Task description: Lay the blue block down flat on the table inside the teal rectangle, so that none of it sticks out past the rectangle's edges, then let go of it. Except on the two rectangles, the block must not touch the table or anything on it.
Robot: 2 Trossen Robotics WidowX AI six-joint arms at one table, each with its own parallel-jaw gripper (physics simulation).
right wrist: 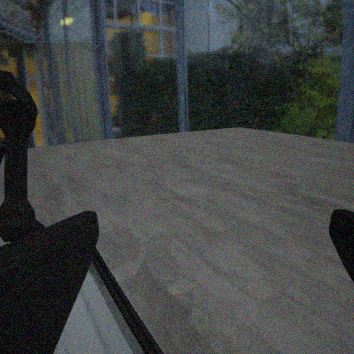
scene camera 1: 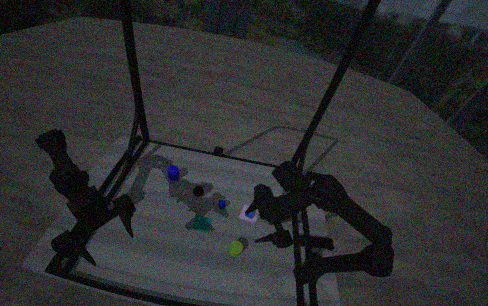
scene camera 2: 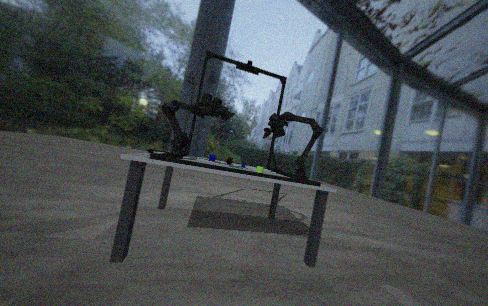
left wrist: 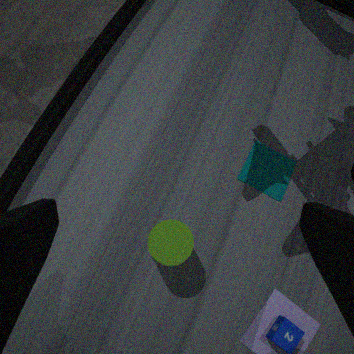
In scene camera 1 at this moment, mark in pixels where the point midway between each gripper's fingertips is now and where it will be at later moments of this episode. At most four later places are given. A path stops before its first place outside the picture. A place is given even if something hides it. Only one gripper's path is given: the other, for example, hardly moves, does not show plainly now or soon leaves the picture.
My left gripper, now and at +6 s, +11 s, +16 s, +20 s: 250, 227; 245, 210; 245, 210; 246, 213; 246, 213
